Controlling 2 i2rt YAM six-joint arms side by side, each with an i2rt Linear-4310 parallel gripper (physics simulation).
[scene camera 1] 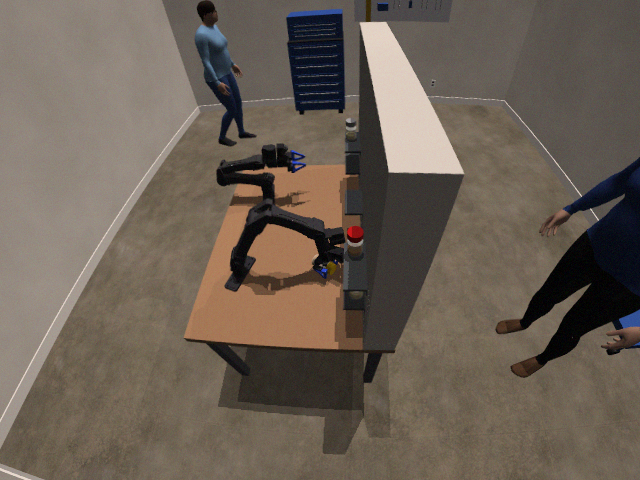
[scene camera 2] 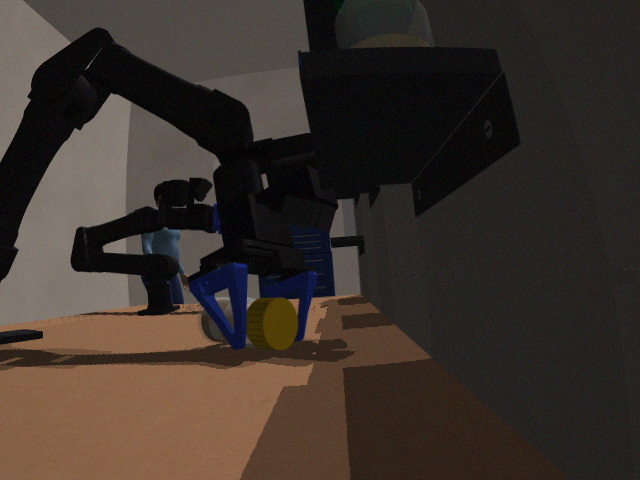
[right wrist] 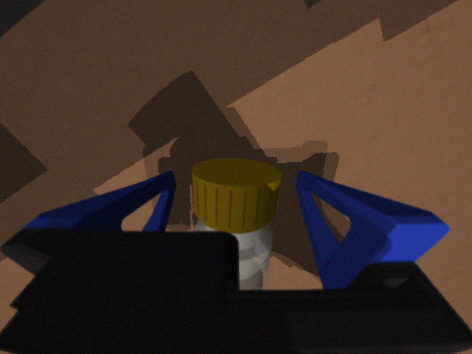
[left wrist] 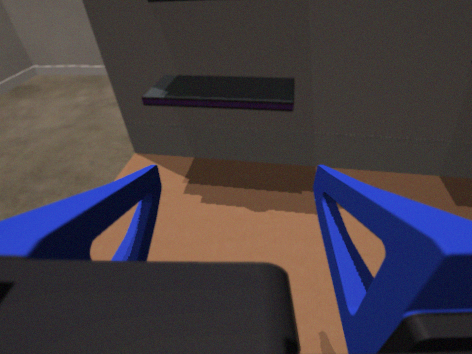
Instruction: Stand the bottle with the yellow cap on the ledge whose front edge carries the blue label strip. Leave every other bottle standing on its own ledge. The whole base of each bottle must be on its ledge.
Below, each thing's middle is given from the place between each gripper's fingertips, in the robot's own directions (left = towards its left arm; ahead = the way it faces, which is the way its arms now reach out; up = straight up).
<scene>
My right gripper is now 30 mm past the yellow-capped bottle [scene camera 2: 272, 323], 20 mm to the right of it and 20 mm below it. Also, from my right hand: purple-strip ledge [left wrist: 225, 88] 60 mm ahead, 640 mm to the left, 150 mm above; blue-strip ledge [scene camera 2: 377, 116] 120 mm ahead, 160 mm to the right, 150 mm above.
Now: left hand 25 cm short of the purple-strip ledge, 9 cm to the right of it and 7 cm above it. The rest, counted from my left hand: yellow-capped bottle (53 cm to the right, 20 cm below, 16 cm ahead); blue-strip ledge (71 cm to the right, 31 cm ahead, 7 cm below).
</scene>
